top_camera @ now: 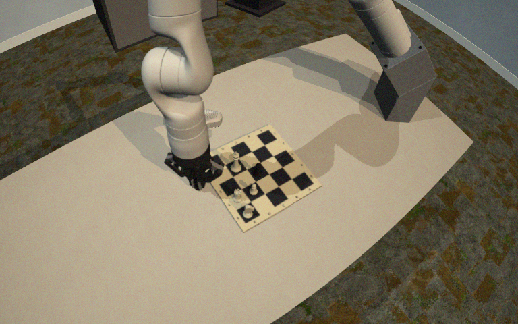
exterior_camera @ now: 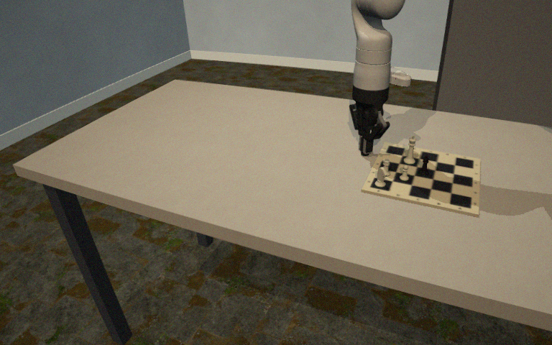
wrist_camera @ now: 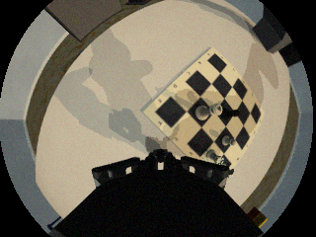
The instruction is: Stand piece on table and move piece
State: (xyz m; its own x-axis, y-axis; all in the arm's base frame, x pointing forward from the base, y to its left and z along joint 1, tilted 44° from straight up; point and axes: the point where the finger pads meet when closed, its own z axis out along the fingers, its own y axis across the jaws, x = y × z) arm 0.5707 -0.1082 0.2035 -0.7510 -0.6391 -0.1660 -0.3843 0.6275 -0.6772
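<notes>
Right now my hand is 10 mm above the black pawn. Also, from my hand: chessboard (120 mm behind, 80 mm to the left, 30 mm below); then white king (90 mm behind, 30 mm to the left, 10 mm above); then white pawn (100 mm to the left, 70 mm behind, 10 mm below).
</notes>
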